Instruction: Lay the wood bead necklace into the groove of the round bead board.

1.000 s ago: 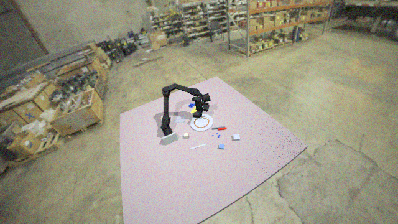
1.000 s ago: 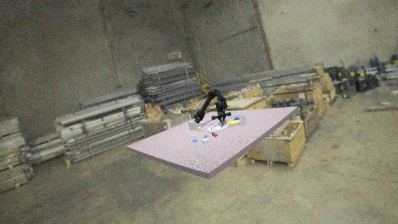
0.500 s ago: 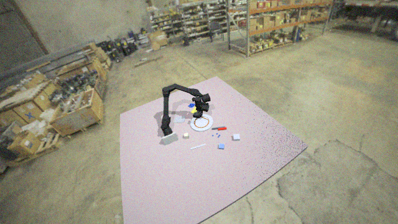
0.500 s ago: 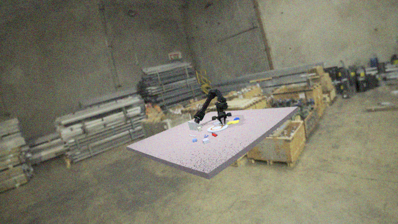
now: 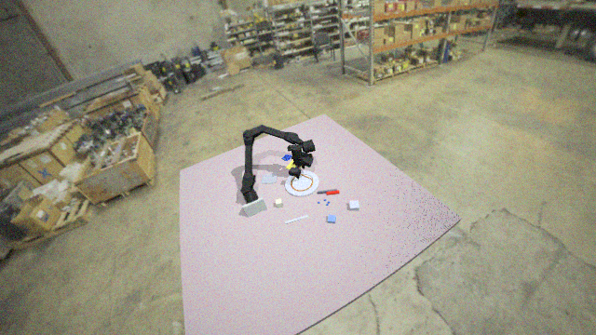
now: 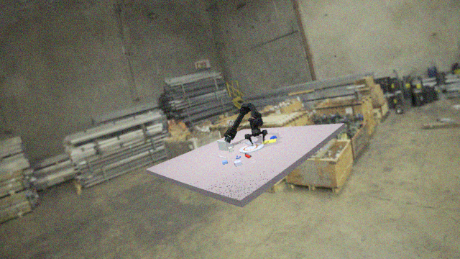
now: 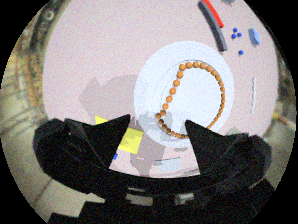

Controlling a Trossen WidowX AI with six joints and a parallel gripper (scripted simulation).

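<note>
Now: the yellow sheet 120 mm to the left of my gripper tip and 20 mm below it. The rest, counted from my gripper tip: cream cube: 190 mm behind, 160 mm to the right; then red-handled tool: 200 mm to the right, 100 mm ahead, 20 mm below; then grey plate: 190 mm behind, 80 mm to the left, 20 mm below.
</note>
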